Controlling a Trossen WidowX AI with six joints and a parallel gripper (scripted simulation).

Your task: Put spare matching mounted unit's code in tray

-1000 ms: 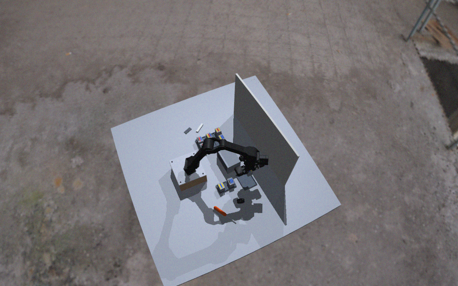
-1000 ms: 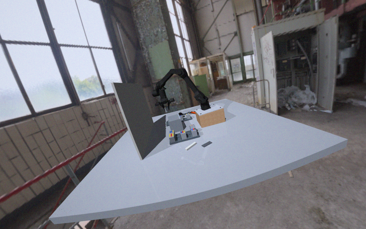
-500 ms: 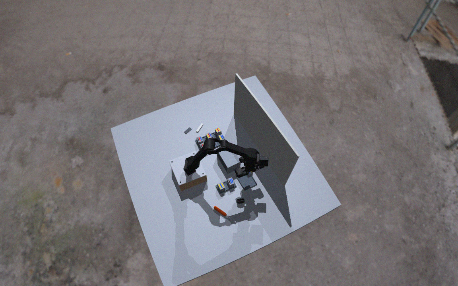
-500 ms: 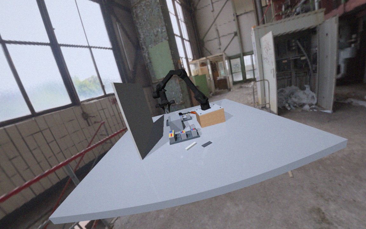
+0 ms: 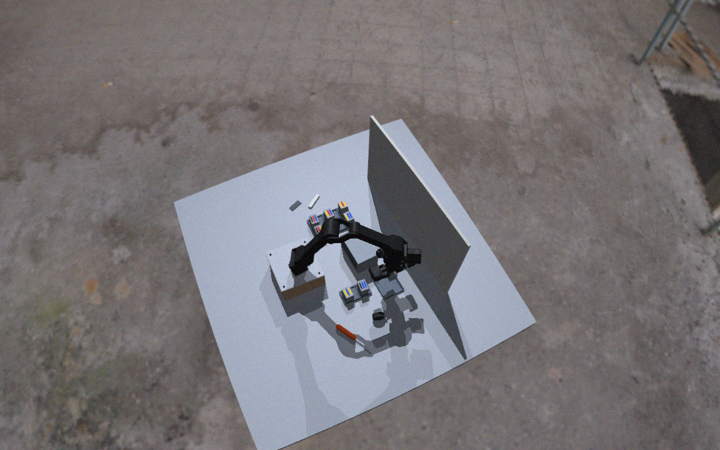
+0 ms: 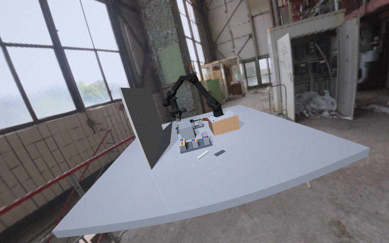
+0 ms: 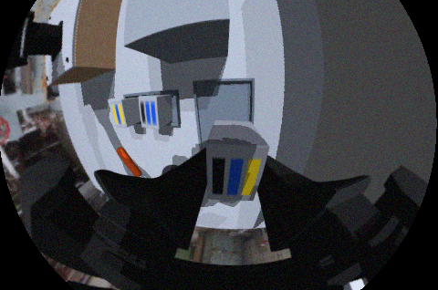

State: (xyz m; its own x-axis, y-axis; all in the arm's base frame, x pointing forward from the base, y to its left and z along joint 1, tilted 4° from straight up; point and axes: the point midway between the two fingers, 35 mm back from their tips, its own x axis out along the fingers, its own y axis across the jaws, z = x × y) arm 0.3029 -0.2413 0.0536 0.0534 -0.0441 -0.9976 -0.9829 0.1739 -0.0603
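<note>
Now: the dark-rimmed tray 90 mm below my gripper tip, 10 mm to the left of it and 10 mm behind it. Round my gripper tip: grey spare (20 mm above); tall grey block (200 mm to the left, 50 mm below, 30 mm behind); black puck (130 mm behind, 100 mm to the right, 70 mm below).
</note>
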